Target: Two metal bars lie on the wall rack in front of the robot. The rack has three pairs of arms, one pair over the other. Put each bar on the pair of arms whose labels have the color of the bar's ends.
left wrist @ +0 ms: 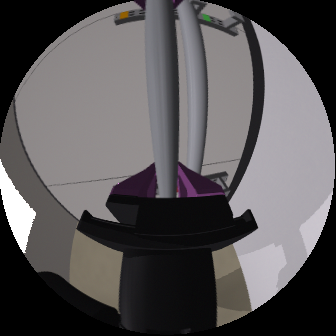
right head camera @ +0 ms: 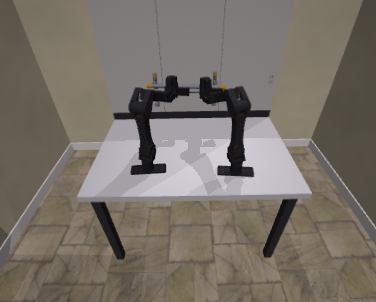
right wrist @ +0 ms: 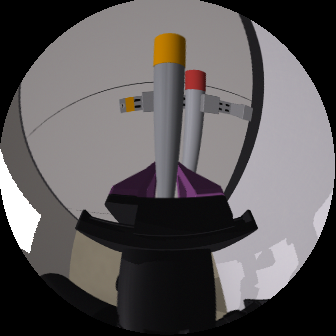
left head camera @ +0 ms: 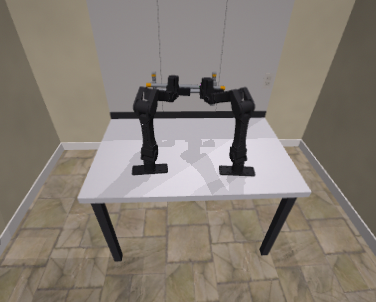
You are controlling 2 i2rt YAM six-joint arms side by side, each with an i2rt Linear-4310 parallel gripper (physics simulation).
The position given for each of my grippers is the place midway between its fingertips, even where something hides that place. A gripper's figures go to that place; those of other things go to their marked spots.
Scene:
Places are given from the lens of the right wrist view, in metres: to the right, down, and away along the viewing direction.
my right gripper (right wrist: 166, 165): 0.00, 0.00, 0.13
red-ended bar (right wrist: 194, 79): 0.04, -0.11, 0.10

